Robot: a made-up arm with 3 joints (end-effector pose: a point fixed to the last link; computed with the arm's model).
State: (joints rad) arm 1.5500 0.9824 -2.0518
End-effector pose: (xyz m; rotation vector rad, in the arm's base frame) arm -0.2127 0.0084 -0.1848 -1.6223 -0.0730 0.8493
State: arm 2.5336 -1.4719 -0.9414
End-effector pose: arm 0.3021 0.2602 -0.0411 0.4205 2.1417 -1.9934
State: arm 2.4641 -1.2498 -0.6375
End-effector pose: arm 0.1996 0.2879 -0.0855 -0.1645 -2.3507 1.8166
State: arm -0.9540 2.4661 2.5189
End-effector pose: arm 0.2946 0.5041 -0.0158 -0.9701 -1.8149 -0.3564
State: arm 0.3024 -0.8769 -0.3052
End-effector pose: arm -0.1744 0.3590 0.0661 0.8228 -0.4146 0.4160
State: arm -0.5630 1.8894 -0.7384
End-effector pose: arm -0.3082 0.1820 0.1266 -1.6544 1.0730 1.0242
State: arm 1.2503 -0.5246 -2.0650
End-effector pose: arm 0.1800 -0.0667 -0.2605 -1.0166 -1.2666 2.0204
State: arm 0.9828 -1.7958 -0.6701
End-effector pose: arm -0.1628 0.2399 -0.1311 1.4042 -1.2776 1.3401
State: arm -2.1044 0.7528 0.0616
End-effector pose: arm -0.1766 0.3610 0.2479 -0.5071 1.9641 0.7470
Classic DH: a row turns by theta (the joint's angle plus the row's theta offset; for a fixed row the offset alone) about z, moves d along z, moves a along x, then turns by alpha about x. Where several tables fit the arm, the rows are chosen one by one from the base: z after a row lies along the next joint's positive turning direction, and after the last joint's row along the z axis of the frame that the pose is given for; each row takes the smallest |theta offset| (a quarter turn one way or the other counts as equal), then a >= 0, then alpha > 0; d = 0 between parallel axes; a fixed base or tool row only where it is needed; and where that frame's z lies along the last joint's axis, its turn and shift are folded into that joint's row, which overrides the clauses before.
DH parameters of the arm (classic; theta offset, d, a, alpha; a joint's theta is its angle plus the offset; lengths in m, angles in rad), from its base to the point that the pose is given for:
base (fixed): 0 0.0836 0 1.5708
joint 1: -1.5708 -0.2306 0.0736 1.5708
joint 2: 1.5708 0.0033 0.1379 1.5708
joint 3: -0.2012 0 -0.3472 3.1416
tool (fixed): 1.3696 -0.0291 0 0

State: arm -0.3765 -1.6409 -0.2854
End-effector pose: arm -0.1184 0.2478 0.2347 1.6358 0.0541 -0.0902
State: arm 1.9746 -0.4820 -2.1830
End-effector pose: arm 0.3527 -0.1016 -0.0287 -1.9812 -1.4756 1.7048
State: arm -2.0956 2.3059 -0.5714
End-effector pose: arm 0.0052 0.1348 0.3644 1.0457 -1.4377 -2.5203
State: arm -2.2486 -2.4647 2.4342
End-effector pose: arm -0.3807 0.5227 0.0428 0.3058 -1.0623 0.9385
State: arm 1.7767 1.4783 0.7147
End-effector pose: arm 0.2008 0.2168 0.2964 -0.5365 -1.8639 -1.7739
